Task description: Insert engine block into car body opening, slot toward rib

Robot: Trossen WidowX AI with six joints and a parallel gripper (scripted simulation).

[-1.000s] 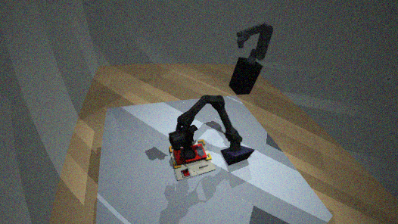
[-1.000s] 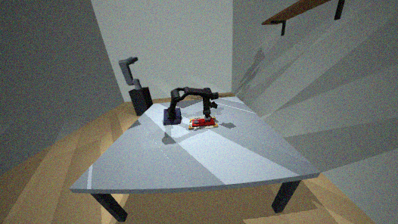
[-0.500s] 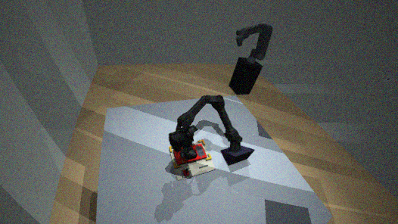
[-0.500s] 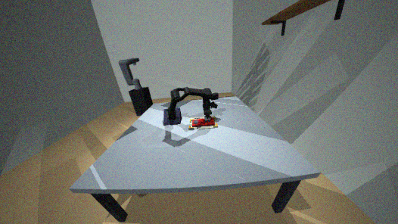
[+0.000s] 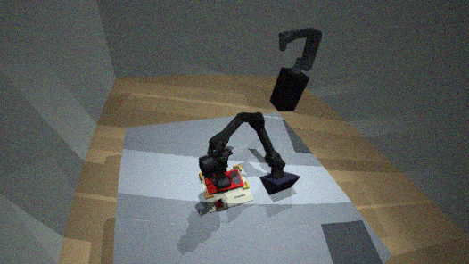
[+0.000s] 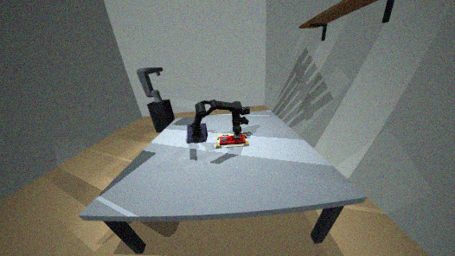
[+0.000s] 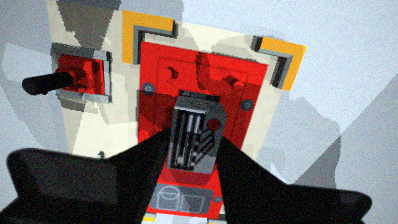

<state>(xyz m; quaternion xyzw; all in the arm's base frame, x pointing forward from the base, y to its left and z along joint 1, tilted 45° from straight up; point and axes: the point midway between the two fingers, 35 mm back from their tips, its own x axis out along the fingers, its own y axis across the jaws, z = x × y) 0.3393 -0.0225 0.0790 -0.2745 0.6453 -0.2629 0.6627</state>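
Right now my gripper tip is 1 cm above the engine block.
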